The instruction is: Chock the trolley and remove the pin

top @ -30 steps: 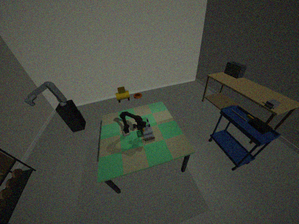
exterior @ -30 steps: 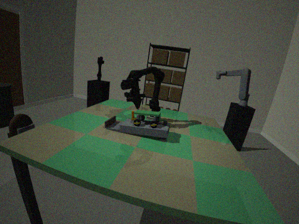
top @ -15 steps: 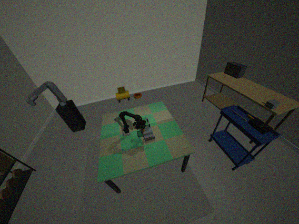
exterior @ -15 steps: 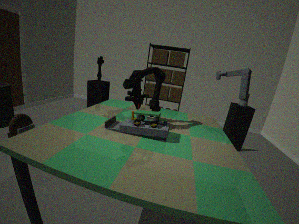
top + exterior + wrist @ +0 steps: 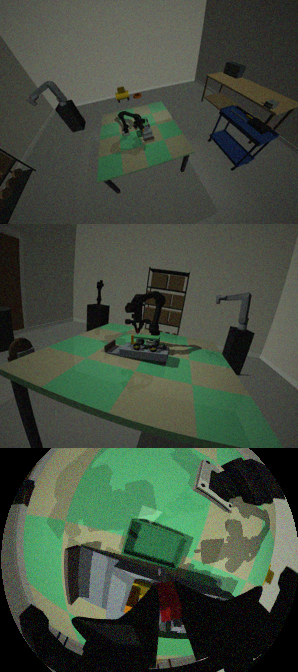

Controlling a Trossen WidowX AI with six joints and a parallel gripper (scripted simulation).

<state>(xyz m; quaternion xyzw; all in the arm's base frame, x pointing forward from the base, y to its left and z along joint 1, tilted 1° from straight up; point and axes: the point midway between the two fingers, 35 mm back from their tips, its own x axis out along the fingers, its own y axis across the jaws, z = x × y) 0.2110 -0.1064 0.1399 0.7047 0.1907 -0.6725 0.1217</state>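
My gripper tip is right at the red-headed stop pin. Round my gripper tip: dark green tray (20 mm behind, 140 mm below); then yellow chock (50 mm ahead, 50 mm below); then grey ramp (110 mm ahead, 90 mm to the left, 90 mm below).
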